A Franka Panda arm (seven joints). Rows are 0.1 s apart.
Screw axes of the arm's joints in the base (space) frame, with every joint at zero. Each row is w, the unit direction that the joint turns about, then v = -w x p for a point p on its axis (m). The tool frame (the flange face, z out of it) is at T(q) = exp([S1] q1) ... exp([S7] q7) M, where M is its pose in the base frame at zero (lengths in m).
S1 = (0, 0, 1, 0.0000, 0.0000, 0.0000)
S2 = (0, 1, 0, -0.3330, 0.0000, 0.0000)
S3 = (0, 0, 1, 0.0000, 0.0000, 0.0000)
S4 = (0, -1, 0, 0.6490, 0.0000, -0.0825)
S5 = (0, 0, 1, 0.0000, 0.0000, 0.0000)
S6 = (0, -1, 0, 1.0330, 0.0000, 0.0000)
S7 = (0, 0, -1, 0.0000, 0.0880, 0.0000)
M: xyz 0.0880 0.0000 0.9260 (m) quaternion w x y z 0 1 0 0
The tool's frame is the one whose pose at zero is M.
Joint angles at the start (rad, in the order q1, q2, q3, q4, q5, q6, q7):
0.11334 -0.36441 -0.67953 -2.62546 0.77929 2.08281 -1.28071
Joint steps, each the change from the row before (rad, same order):
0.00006 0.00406 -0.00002 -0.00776 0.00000 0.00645 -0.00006
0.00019 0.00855 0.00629 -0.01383 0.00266 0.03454 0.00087
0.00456 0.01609 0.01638 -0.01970 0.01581 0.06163 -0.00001
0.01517 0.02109 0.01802 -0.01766 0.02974 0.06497 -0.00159
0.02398 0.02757 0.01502 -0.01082 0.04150 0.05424 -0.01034
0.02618 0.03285 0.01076 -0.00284 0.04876 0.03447 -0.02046
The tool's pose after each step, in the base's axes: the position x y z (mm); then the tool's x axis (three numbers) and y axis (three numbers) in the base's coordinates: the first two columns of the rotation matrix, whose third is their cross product. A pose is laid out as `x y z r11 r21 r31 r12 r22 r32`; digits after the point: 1 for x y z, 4 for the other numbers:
352.5 -169.2 340.8 0.8661 0.0501 0.4973 0.3816 -0.7089 -0.5932
351.6 -168.2 333.5 0.8724 0.0462 0.4866 0.3639 -0.7260 -0.5835
352.4 -164.6 323.0 0.8798 0.0394 0.4737 0.3374 -0.7537 -0.5639
355.3 -157.7 312.2 0.8864 0.0319 0.4618 0.3119 -0.7784 -0.5448
359.6 -148.9 301.6 0.8911 0.0282 0.4528 0.2945 -0.7953 -0.5299
364.4 -139.8 291.5 0.8943 0.0281 0.4466 0.2863 -0.8030 -0.5227

